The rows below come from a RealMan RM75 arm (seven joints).
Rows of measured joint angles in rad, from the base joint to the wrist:
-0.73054 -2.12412 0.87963 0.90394 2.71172 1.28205 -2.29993
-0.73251 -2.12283 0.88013 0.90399 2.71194 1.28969 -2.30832
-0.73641 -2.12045 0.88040 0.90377 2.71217 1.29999 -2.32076
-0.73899 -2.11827 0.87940 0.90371 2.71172 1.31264 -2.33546
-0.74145 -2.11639 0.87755 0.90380 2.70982 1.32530 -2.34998
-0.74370 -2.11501 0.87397 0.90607 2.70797 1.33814 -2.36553
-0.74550 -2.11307 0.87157 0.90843 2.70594 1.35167 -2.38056
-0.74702 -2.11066 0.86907 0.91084 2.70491 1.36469 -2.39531
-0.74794 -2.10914 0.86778 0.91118 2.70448 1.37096 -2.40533
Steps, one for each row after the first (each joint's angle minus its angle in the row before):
-0.00197 0.00129 0.00050 0.00005 0.00022 0.00764 -0.00839
-0.00390 0.00238 0.00027 -0.00022 0.00023 0.01030 -0.01244
-0.00258 0.00218 -0.00100 -0.00006 -0.00045 0.01265 -0.01470
-0.00246 0.00188 -0.00185 0.00009 -0.00190 0.01266 -0.01452
-0.00225 0.00138 -0.00358 0.00227 -0.00185 0.01284 -0.01555
-0.00180 0.00194 -0.00240 0.00236 -0.00203 0.01353 -0.01503
-0.00152 0.00241 -0.00250 0.00241 -0.00103 0.01302 -0.01475
-0.00092 0.00152 -0.00129 0.00034 -0.00043 0.00627 -0.01002

